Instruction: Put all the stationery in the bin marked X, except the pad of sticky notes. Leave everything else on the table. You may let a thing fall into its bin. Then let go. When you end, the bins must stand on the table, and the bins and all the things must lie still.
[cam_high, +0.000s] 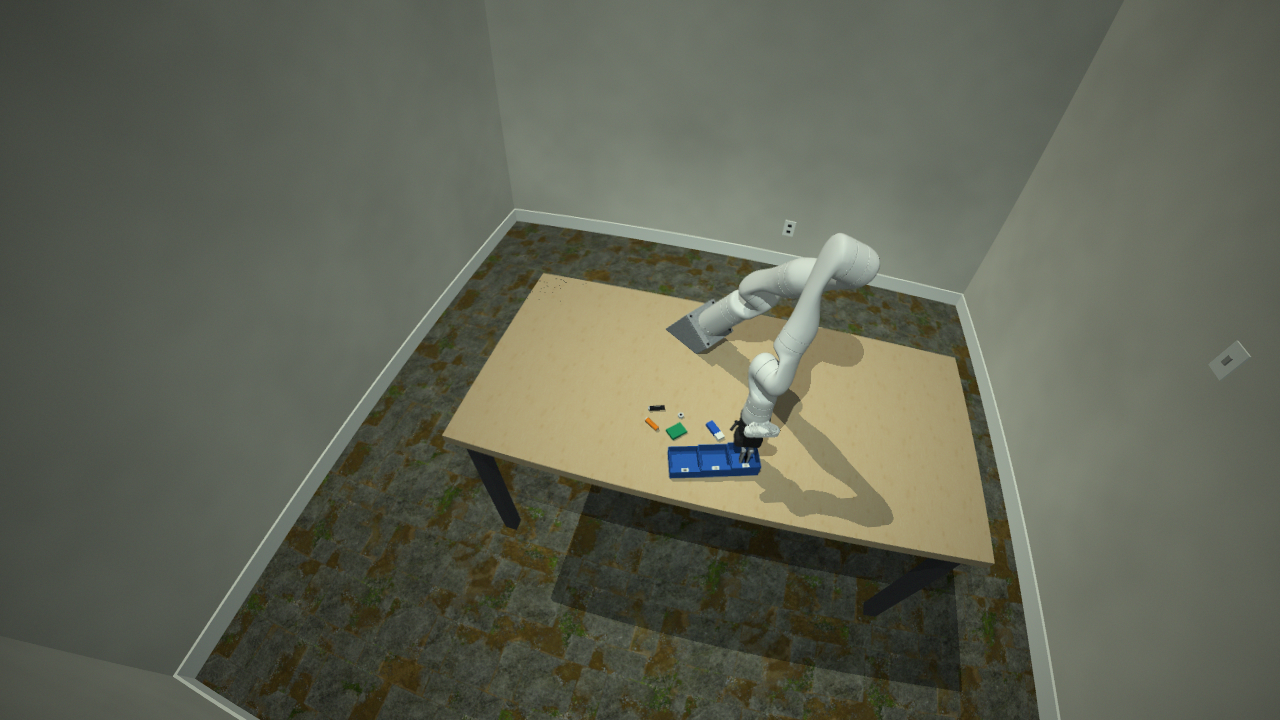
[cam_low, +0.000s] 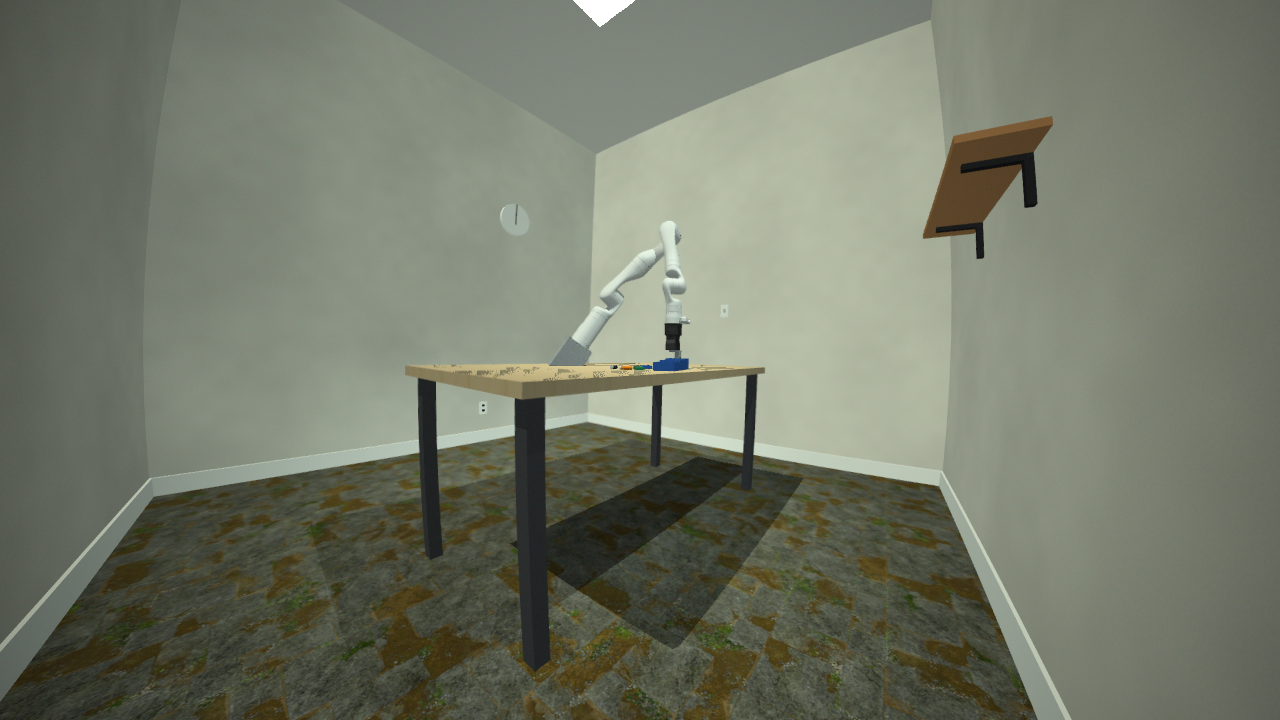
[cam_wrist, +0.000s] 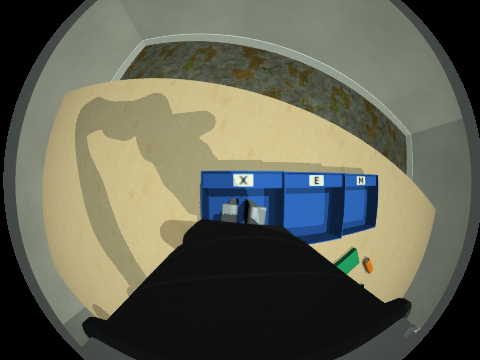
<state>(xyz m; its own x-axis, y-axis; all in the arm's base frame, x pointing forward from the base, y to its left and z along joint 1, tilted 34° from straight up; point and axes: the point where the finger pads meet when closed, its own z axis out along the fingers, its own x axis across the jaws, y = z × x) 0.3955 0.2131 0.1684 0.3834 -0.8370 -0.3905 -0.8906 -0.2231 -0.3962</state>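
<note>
The eraser is 110 mm to the right of my hand, 60 mm behind it and 30 mm below it. Round my hand: green pad: 210 mm to the right, 30 mm below, 10 mm behind; then blue bin: 80 mm to the right, 40 mm ahead, 10 mm below; then black bolt-like item: 110 mm behind, 60 mm to the right, 30 mm below.
</note>
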